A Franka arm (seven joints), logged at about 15 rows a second.
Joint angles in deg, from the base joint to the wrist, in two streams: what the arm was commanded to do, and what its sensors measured. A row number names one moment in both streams.
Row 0, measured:
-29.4 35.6 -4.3 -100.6 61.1 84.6 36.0
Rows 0 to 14, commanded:
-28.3 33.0 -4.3 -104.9 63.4 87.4 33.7
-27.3 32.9 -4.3 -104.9 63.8 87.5 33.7
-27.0 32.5 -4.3 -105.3 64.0 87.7 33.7
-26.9 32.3 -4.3 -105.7 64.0 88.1 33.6
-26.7 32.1 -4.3 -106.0 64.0 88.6 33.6
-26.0 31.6 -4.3 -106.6 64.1 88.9 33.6
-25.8 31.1 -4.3 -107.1 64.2 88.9 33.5
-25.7 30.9 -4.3 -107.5 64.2 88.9 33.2
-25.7 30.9 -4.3 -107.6 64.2 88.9 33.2
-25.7 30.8 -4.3 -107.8 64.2 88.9 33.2
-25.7 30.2 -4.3 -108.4 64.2 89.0 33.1
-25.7 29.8 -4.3 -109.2 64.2 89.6 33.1
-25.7 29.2 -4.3 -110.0 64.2 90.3 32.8
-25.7 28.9 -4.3 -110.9 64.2 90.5 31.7
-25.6 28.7 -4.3 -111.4 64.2 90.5 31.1
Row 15, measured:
-25.7 31.1 -4.3 -107.6 62.7 88.9 33.9
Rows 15 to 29, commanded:
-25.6 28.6 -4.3 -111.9 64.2 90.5 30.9
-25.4 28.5 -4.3 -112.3 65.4 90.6 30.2
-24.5 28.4 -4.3 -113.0 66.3 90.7 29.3
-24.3 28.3 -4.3 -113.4 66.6 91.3 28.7
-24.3 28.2 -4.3 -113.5 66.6 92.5 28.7
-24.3 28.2 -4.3 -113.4 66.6 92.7 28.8
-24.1 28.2 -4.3 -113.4 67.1 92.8 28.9
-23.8 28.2 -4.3 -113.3 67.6 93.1 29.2
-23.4 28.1 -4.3 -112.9 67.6 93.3 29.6
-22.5 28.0 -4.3 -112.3 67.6 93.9 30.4
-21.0 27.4 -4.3 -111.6 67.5 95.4 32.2
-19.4 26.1 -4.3 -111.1 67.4 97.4 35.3
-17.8 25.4 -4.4 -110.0 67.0 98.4 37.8
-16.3 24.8 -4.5 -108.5 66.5 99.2 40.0
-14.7 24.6 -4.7 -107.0 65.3 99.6 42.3
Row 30, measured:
-17.6 27.0 -4.3 -109.0 66.2 98.3 37.2
